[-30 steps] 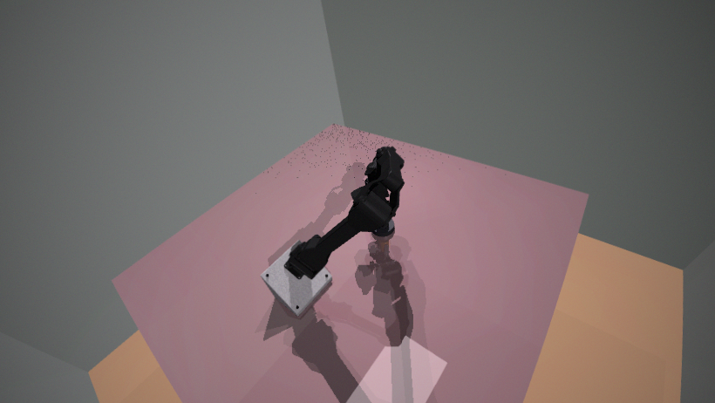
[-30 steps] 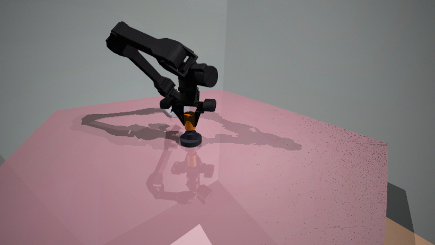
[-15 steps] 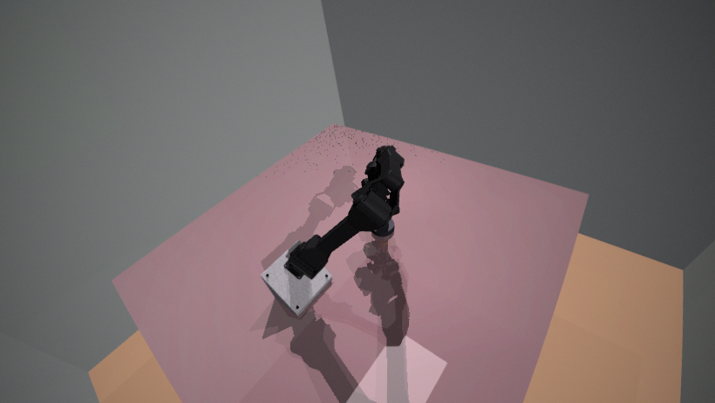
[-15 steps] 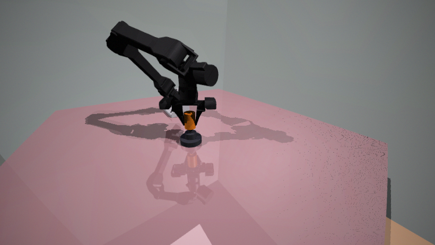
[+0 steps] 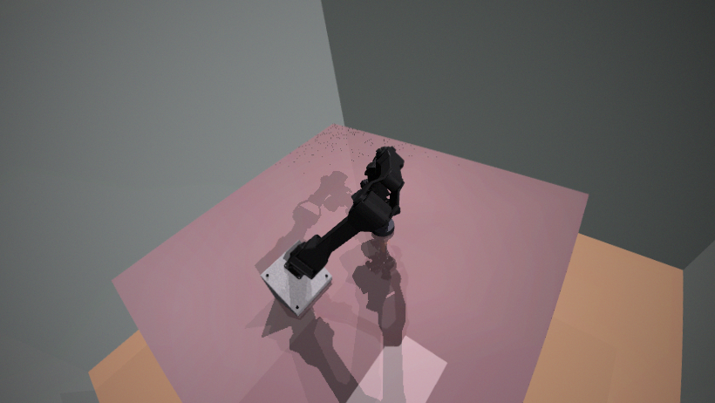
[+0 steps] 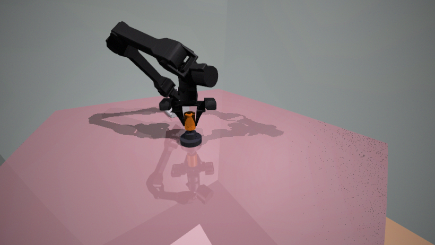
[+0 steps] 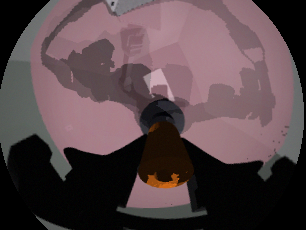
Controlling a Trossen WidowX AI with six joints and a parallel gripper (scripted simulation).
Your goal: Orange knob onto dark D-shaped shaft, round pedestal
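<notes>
Right now the orange knob is 20 mm above my gripper tip. Also, from my gripper tip: dark round pedestal 40 mm below.
</notes>
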